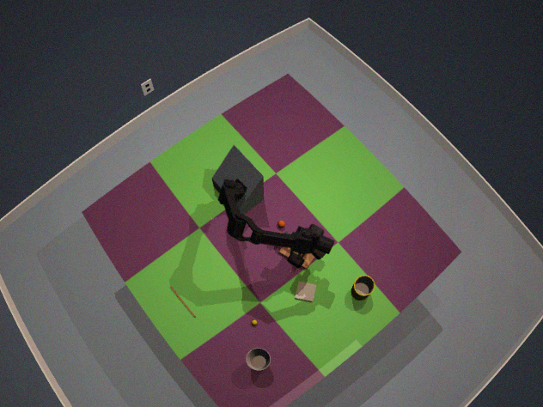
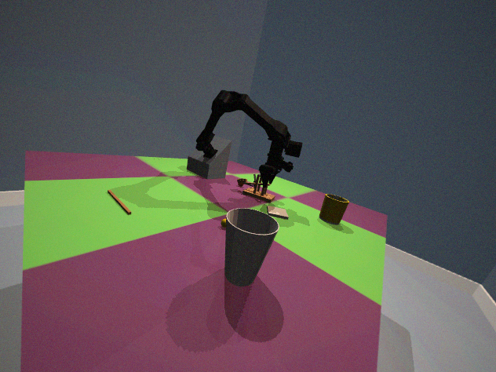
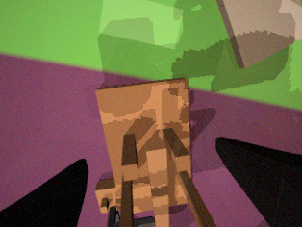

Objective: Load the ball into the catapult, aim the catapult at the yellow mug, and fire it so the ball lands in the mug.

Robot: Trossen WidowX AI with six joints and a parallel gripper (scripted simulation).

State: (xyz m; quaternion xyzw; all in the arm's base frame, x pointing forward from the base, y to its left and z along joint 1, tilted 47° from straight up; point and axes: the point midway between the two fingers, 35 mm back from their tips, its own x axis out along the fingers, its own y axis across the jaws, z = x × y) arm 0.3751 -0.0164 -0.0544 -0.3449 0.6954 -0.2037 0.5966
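Now: gripper tip 17 cm past the orange ball, 3 cm to the right of it and 5 cm above it. The rest, counted from my gripper tip: flat beige tile (12 cm ahead, 10 cm to the right, 6 cm below); then wooden catapult (7 cm behind, 1 cm to the right, 1 cm below); then yellow mug (28 cm ahead, 7 cm to the left, 4 cm below).
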